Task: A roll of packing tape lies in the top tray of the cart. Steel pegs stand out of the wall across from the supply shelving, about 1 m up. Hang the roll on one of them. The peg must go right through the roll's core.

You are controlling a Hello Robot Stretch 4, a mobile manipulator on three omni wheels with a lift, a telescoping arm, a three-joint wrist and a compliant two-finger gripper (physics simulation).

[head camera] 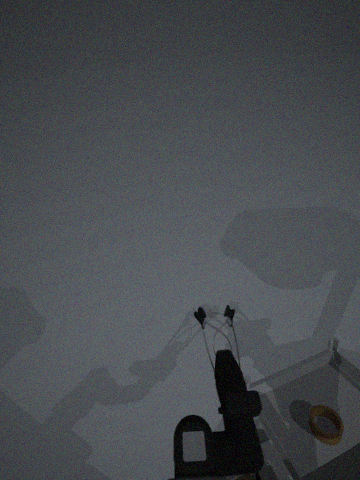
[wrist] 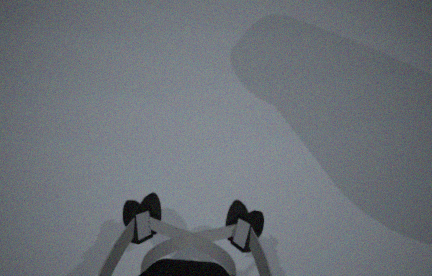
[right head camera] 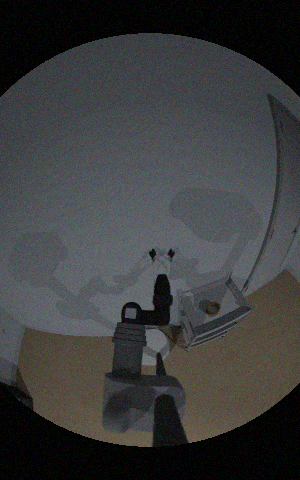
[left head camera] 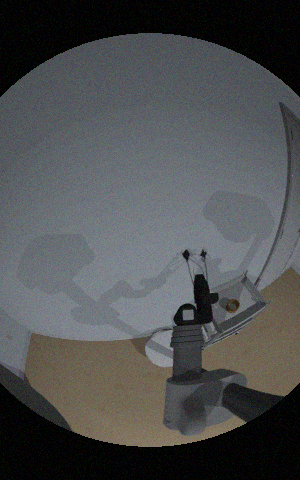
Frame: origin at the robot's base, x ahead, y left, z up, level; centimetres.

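Seen in the pictures: gripper, between the fingertips: (head camera: 213, 307) (wrist: 194, 213) (right head camera: 161, 248) (left head camera: 193, 249); robot's base, origin of its link: (right head camera: 149, 345) (left head camera: 165, 346).
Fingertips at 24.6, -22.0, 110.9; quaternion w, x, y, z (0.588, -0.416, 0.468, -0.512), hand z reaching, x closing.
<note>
Offsets run from my fingertips to a thing's middle, as dx, dy, dz. "spot": to the spot under its first point. Level surfaces: height alone.
The roll of packing tape @[-10.8, -31.3, -47.4] (head camera: 338, 437) (left head camera: 232, 299) (right head camera: 207, 307), an orange-brown ring, lies in the top tray of the cart (head camera: 295, 370) (left head camera: 237, 330) (right head camera: 220, 327). My gripper (head camera: 215, 315) (left head camera: 195, 254) (right head camera: 162, 253) (wrist: 194, 213) is open and empty, its fingertips wide apart. It stands up and to the left of the tray in the head views, in front of the pale wall (head camera: 150, 150) (wrist: 100, 100). In the wrist view the fingers show against bare wall and shadow. The roll and the cart do not show in the wrist view. No steel pegs can be made out.
A door @[spot: +26.5, -100.6, +15.9] (left head camera: 292, 200) (right head camera: 287, 190) stands in the wall at the right, beyond the cart. Brown floor @[dz -116.1] (left head camera: 100, 380) (right head camera: 65, 370) lies around my round white base (left head camera: 157, 350) (right head camera: 156, 345). Large shadows of the robot fall on the wall.
</note>
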